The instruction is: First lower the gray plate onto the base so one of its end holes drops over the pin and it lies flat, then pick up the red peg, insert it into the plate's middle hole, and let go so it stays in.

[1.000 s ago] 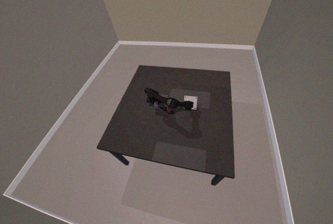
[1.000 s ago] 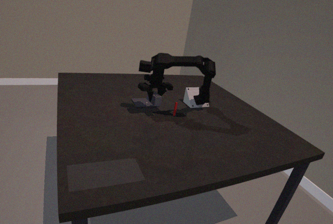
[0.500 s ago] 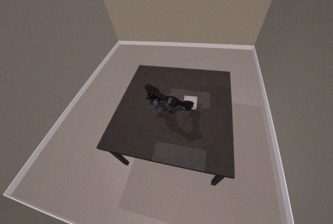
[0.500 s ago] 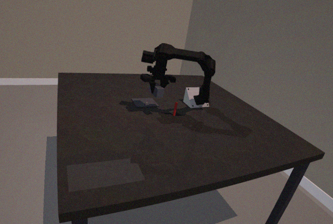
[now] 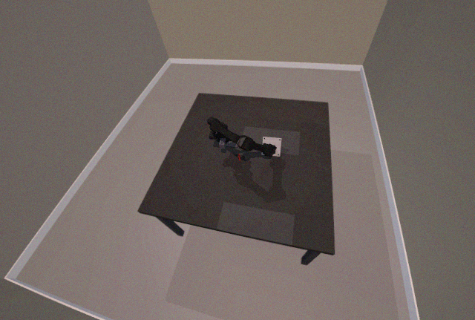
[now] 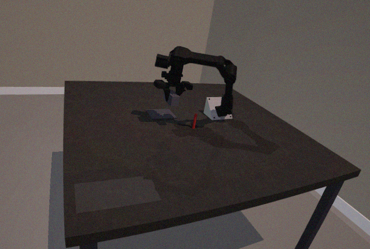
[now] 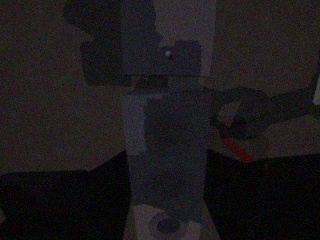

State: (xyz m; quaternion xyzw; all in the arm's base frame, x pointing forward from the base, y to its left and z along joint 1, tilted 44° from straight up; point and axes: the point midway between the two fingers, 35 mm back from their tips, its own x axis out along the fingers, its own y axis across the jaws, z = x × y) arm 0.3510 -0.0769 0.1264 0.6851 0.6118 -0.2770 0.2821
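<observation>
The flat gray base lies 20 mm behind my gripper tip, 110 mm to the right of it and 120 mm below it. From my gripper tip the other things lie so: gray plate: 30 mm above; then red peg: 120 mm behind, 60 mm to the left, 90 mm below.
</observation>
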